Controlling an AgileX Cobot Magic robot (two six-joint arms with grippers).
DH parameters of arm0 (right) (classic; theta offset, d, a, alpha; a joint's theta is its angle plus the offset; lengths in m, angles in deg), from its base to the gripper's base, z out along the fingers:
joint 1: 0 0.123 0 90
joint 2: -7.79 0 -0.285 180
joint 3: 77.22 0 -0.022 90
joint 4: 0 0.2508 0 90
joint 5: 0 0 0.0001 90
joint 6: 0 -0.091 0 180
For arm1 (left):
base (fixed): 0 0 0 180
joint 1: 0 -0.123 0 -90
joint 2: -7.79 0 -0.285 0
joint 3: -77.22 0 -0.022 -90
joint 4: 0 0.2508 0 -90
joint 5: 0 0 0.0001 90
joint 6: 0 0.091 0 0
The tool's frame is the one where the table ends.
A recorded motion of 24 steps. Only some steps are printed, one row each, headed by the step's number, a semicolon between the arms.
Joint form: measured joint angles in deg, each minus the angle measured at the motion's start. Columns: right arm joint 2, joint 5, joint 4, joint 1, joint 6, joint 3; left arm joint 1, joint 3, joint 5, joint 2, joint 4, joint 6.
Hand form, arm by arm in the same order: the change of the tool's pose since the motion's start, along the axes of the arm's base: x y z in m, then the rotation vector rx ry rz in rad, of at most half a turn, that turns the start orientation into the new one. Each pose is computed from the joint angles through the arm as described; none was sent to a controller.
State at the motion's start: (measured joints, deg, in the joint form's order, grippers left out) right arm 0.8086 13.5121 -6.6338 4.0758 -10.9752 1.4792; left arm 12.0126 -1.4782 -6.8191 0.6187 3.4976 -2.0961
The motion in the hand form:
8: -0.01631 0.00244 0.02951 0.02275 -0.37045 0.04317; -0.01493 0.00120 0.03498 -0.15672 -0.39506 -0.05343
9: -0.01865 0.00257 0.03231 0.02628 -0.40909 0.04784; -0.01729 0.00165 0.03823 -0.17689 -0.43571 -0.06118
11: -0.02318 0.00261 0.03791 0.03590 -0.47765 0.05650; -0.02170 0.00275 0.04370 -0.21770 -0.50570 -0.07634
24: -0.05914 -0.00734 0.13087 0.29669 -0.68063 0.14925; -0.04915 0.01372 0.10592 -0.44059 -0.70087 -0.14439
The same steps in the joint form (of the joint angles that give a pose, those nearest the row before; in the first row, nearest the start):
8: 0.00 21.41 -0.04 -0.01 -0.02 0.00; 0.01 0.00 -24.13 0.01 -0.33 -4.15
9: 0.00 23.62 0.00 0.00 -0.05 -0.03; 0.00 0.00 -26.65 0.02 -0.48 -4.74
11: 0.00 27.37 0.17 0.00 -0.21 -0.26; 0.00 0.01 -31.08 0.04 -0.95 -5.92
24: -2.27 23.68 7.34 0.00 -9.09 -19.05; 0.00 11.35 -33.27 0.11 -5.98 -12.36

